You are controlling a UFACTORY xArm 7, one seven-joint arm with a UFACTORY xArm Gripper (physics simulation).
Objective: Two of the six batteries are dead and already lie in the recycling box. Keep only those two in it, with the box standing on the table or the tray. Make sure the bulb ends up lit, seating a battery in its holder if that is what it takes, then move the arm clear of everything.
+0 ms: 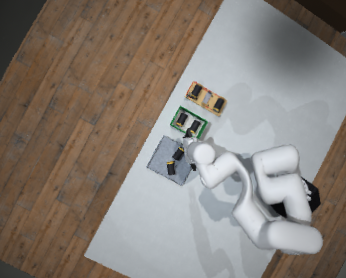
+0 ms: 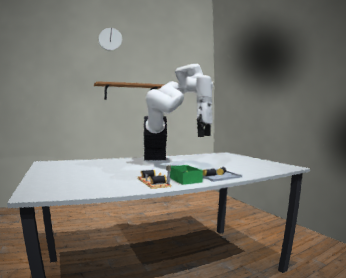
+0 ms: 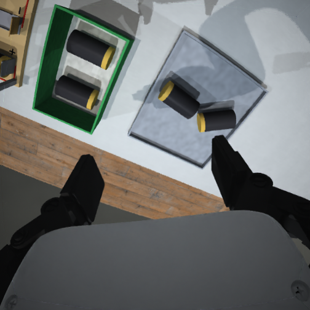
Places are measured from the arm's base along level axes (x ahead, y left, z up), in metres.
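Pixels of known places: gripper, between the fingertips: (image 2: 204, 136); arm's base, origin of its link: (image 2: 155, 125).
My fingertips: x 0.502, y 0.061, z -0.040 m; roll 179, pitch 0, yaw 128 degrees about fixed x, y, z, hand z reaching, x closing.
Observation:
Ahead of a thing's pixels: the offset from my fingertips to its top centre. "*": to the spot under its first point. Level surfaces: height alone.
The green box @[dx +0.021, dy -0.112, dz -0.145 m] (image 1: 204, 131) (image 2: 186, 175) (image 3: 44, 70) stands upright on the table with two black batteries (image 3: 90, 48) (image 3: 75, 91) lying in it. Two more batteries (image 3: 180, 100) (image 3: 217, 120) lie on the grey tray @[dx -0.002, dy +0.085, dz -0.193 m] (image 1: 160, 155) (image 2: 230, 175) (image 3: 165, 135). The tan holder board @[* dx +0.016, dy -0.244, dz -0.195 m] (image 1: 201, 100) (image 3: 25, 40) carries one battery @[dx +0.064, dy -0.264, dz -0.159 m] (image 1: 196, 91) near one end and another battery @[dx -0.066, dy -0.264, dz -0.159 m] (image 1: 218, 104) near the other. I cannot make out the bulb clearly or tell whether it is lit. My gripper (image 1: 191, 150) (image 2: 204, 134) (image 3: 153, 161) is wide open and empty, high above the tray area.
The box stands between the holder board and the tray, close to both. All three are near one long edge of the white table @[dz -0.205 m] (image 1: 135, 225) (image 2: 65, 182). The arm (image 1: 270, 235) (image 2: 165, 99) reaches in from the opposite side. A wall shelf (image 2: 127, 84) is behind it.

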